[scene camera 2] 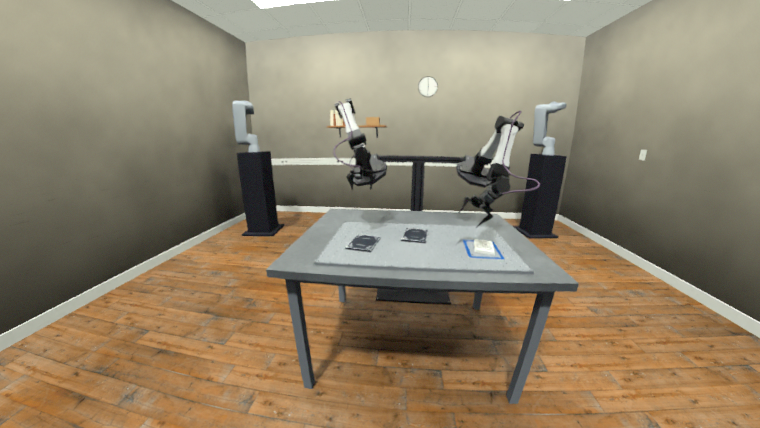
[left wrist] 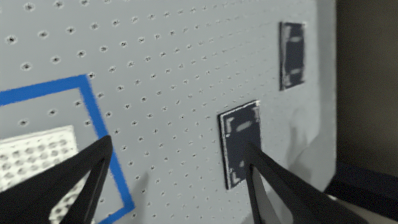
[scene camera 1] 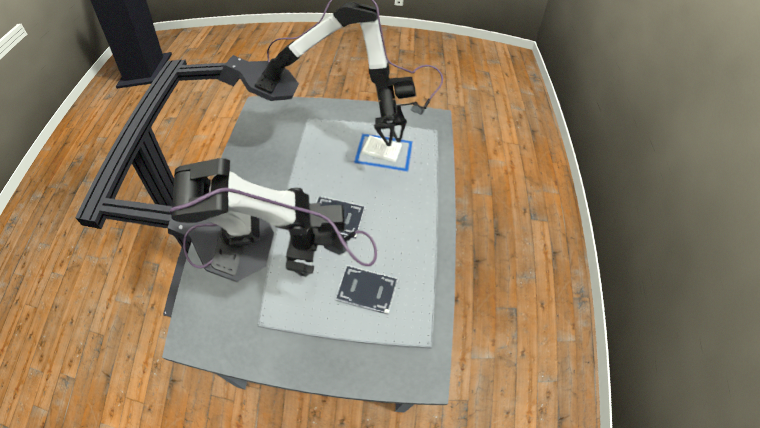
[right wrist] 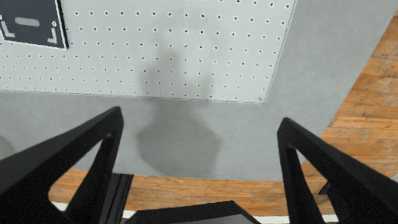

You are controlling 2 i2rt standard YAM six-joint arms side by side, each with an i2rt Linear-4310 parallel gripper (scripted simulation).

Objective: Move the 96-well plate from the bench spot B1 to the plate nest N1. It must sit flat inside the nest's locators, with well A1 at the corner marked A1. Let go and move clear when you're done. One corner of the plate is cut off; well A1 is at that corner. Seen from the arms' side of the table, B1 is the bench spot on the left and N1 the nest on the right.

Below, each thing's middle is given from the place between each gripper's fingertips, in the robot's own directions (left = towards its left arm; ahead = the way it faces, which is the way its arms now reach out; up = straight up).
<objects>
I see the dark nest (left wrist: 236, 143) 180 mm behind my left hand, 200 mm to the right of it and 150 mm below it.
Right now my right hand is 28 cm to the right of the dark nest, 23 cm above it and 6 cm short of it.
</objects>
